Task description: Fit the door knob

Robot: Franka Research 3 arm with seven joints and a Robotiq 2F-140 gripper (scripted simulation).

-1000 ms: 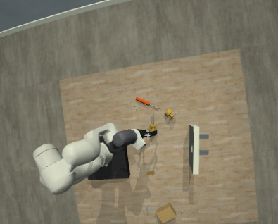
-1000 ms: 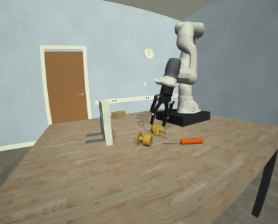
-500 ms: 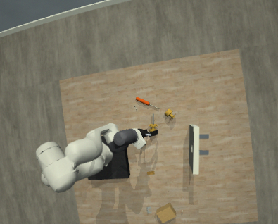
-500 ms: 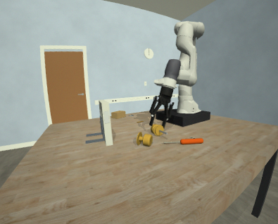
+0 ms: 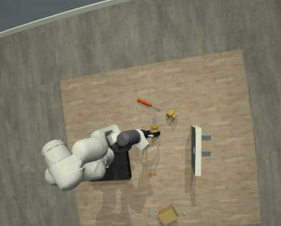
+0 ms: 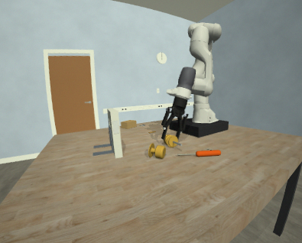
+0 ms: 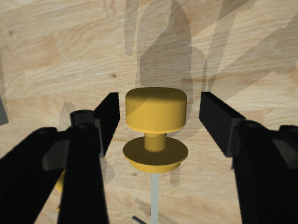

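Right now my hand is 40 mm to the right of the brass door knob, 20 mm short of it and 20 mm above it. From my hand the other things lie so: brass knob (160 mm ahead, 100 mm to the left, 20 mm below); screw (190 mm to the left, 90 mm behind, 50 mm below); cardboard box (640 mm to the right, 20 mm below, 10 mm ahead).
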